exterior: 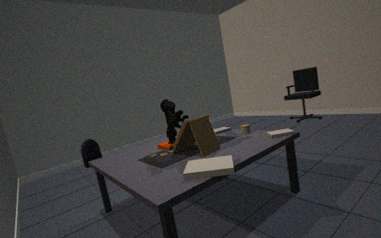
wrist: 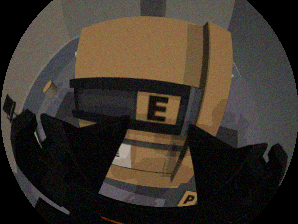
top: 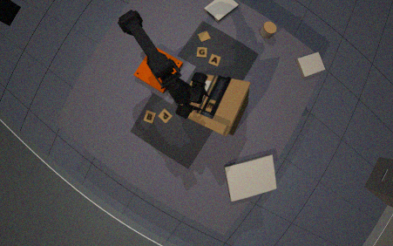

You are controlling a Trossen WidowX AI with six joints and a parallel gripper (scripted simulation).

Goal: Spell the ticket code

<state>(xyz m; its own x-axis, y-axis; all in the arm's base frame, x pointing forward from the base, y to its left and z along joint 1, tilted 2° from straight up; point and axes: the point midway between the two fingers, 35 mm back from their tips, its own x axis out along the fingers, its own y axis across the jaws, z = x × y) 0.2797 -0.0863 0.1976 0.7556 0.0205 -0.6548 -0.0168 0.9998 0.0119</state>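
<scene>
The white ticket is 100 mm below my gripper tip, 80 mm to the left of it and 40 mm behind it. The rest, counted from my gripper tip: small cup (590 mm to the left, 160 mm below, 140 mm ahead); white slab (420 mm ahead, 230 mm to the right, 180 mm below); dark mat (190 mm below, 110 mm behind, 60 mm to the left).
</scene>
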